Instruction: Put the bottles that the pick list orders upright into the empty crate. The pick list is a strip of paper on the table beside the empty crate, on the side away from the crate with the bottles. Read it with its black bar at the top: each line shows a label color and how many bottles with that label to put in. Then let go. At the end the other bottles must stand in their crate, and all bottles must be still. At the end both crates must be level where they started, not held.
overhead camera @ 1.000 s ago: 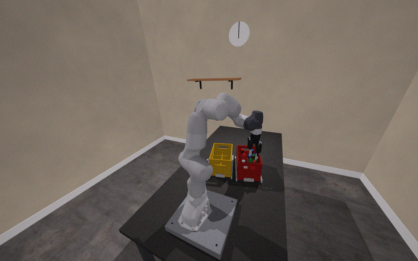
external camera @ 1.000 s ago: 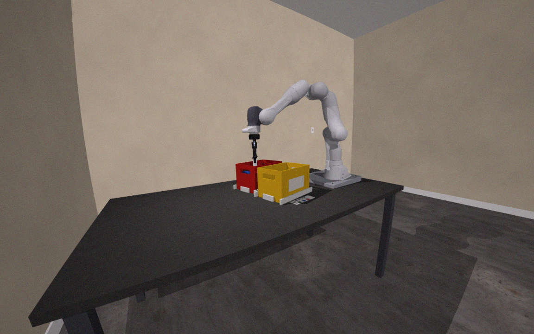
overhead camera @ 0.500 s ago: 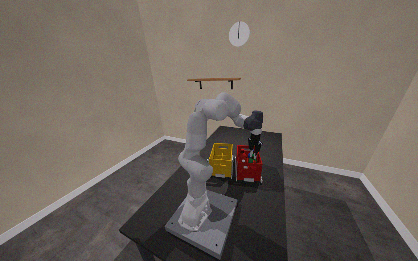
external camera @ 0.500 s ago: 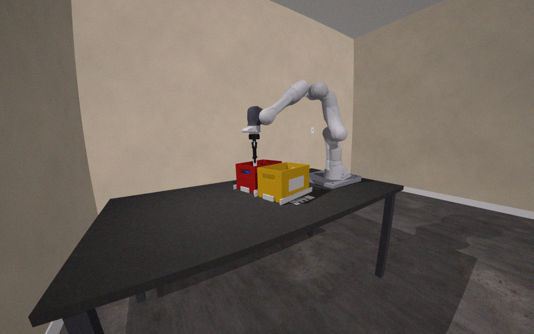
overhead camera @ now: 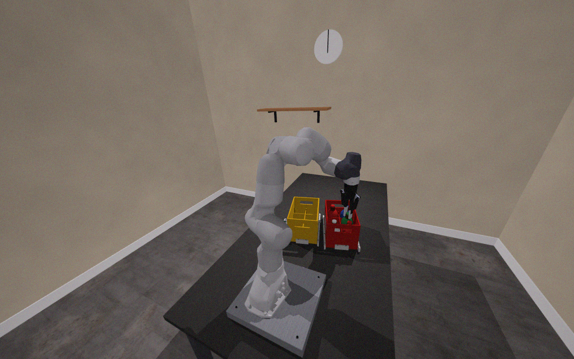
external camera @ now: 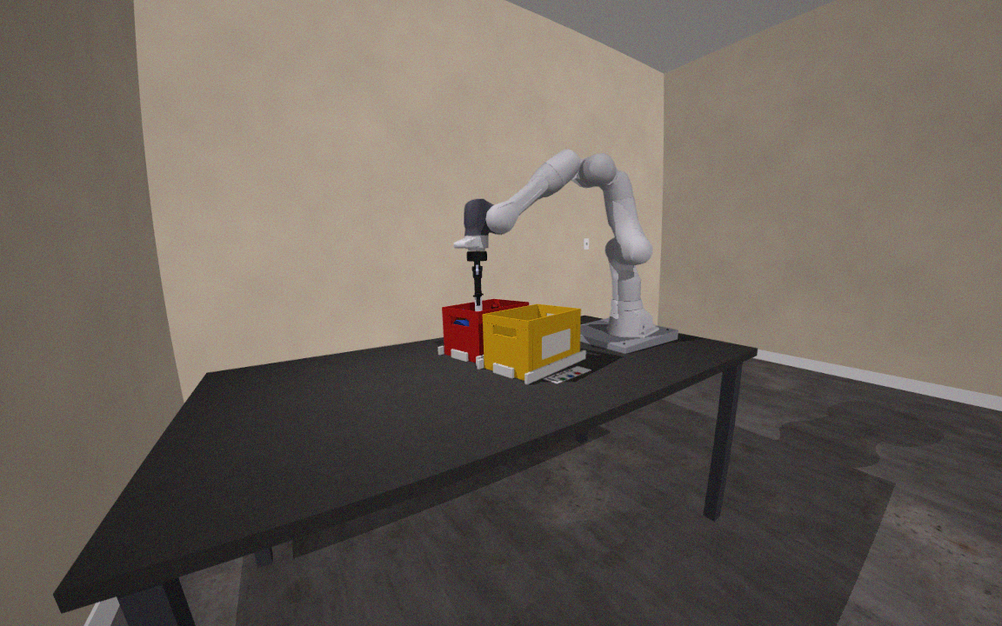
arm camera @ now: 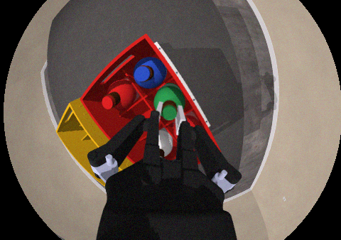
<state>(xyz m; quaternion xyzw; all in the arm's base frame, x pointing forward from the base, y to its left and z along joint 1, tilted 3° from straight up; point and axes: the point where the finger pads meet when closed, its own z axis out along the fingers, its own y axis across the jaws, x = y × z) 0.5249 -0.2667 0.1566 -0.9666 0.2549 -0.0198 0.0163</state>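
My gripper is now 8 cm above the green-labelled bottle. Round my hand: white-capped bottle (11 cm behind, 8 cm below, 6 cm to the left); red crate (9 cm below, 4 cm to the left, 1 cm behind); blue-labelled bottle (8 cm below, 8 cm ahead, 2 cm to the left).
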